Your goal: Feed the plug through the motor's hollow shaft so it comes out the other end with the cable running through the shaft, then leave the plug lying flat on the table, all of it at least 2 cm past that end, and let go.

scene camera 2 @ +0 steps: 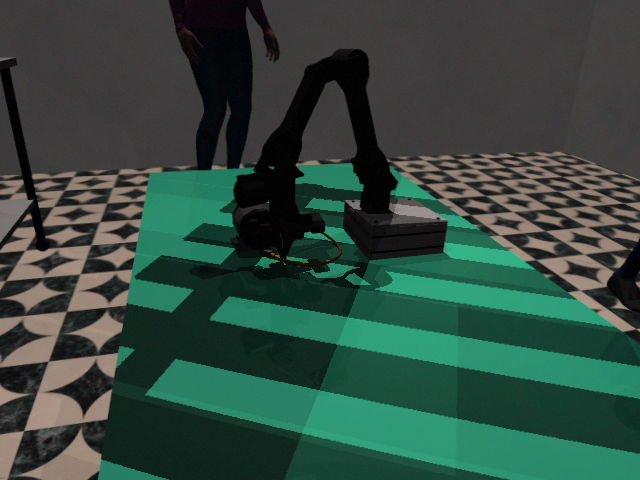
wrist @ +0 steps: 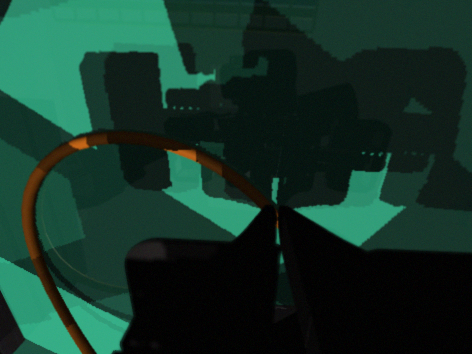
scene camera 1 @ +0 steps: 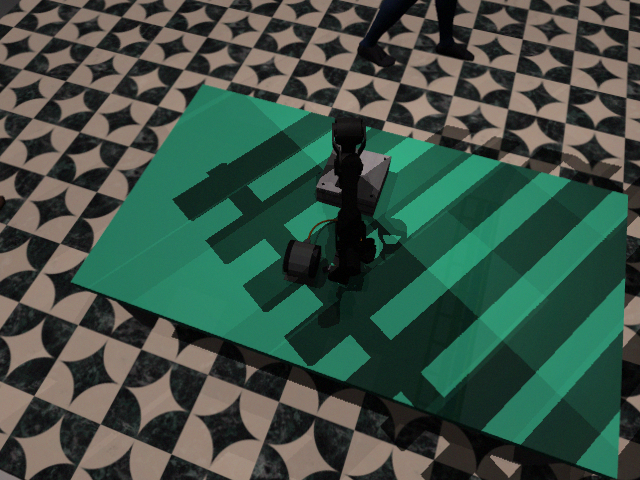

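Where they show: gripper, between the fingertips: (scene camera 2: 282,258) (wrist: 275,213); arm's base, origin of its link: (scene camera 2: 375,209).
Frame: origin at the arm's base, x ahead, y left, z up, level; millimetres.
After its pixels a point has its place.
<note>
The motor (scene camera 1: 302,259) {x 321, y -21, z 12 mm} (scene camera 2: 251,212) {x 314, y 10, z 13 mm} is a dark grey cylinder on a low base. It stands beside the gripper, at left of the arm in scene view 1 and behind it in scene view 2. An orange cable (scene camera 1: 318,223) {x 156, y -39, z -50 mm} (scene camera 2: 339,246) {x 100, y 40, z -78 mm} (wrist: 29,220) {x 104, y 53, z -81 mm} makes a wide loop and runs to the fingertips. My gripper (scene camera 2: 283,257) {x 249, y 84, z -78 mm} (wrist: 275,213) {x 249, y 84, z -78 mm} points down, low over the table, with its tips nearly together. It looks shut on the cable, a sliver of which shows between the tips. The fingers and deep shadow hide the plug, so its place relative to the shaft cannot be made out.
The arm's grey base box (scene camera 1: 330,196) {x 54, y -38, z -33 mm} (scene camera 2: 408,240) {x -52, y 107, z -41 mm} stands on the green table (scene camera 1: 155,232) {x 373, y -535, z -85 mm} (scene camera 2: 413,392) {x 115, y 553, z -85 mm} behind the cable loop. Striped shadows cross the table. A person's legs (scene camera 1: 447,25) (scene camera 2: 224,93) show beyond it. A dark-legged side table (scene camera 2: 23,149) stands at far left in scene view 2.
</note>
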